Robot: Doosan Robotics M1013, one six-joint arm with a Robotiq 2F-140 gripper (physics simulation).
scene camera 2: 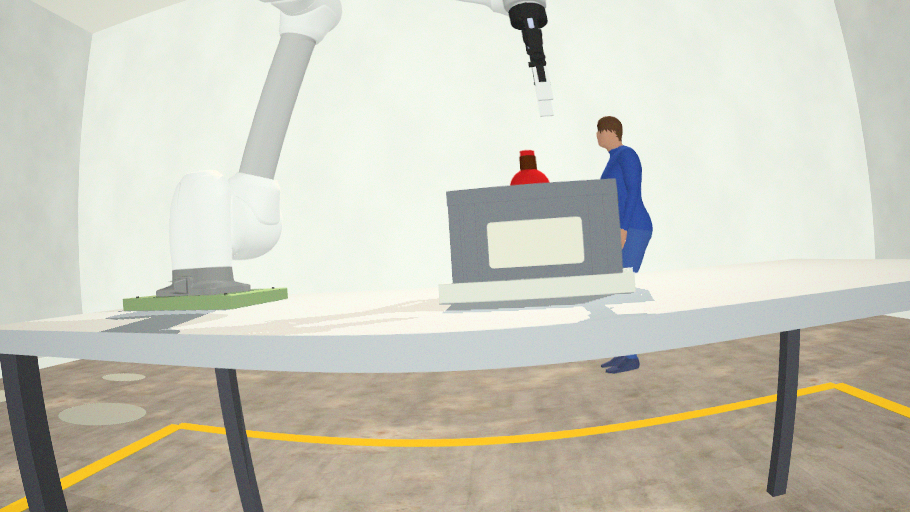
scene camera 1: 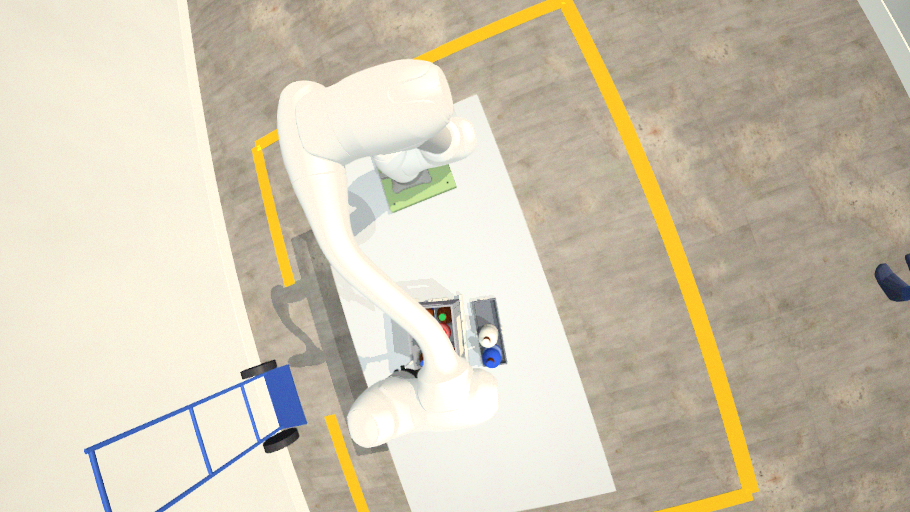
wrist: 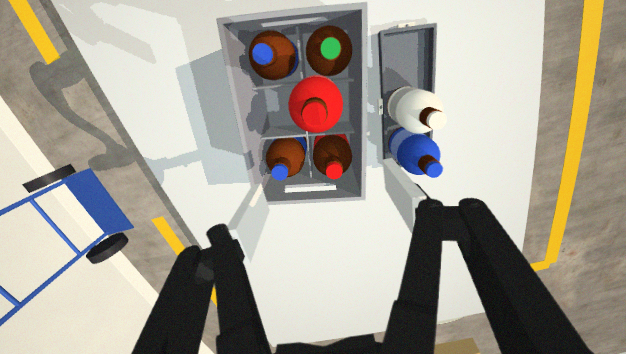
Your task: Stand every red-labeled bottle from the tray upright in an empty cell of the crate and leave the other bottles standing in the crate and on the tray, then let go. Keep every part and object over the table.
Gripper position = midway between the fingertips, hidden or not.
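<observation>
You'd find my gripper (scene camera 2: 546,108) in scene camera 2, and the gripper (wrist: 323,186) shows in the wrist view too. There's a red bottle (scene camera 2: 528,174), (wrist: 315,104), so I see that one from both of those cameras. The wrist view also gives me a white bottle (wrist: 419,111), a blue bottle (wrist: 418,154) and a green-capped bottle (wrist: 329,49). And there's a cream rail (scene camera 2: 599,284).
</observation>
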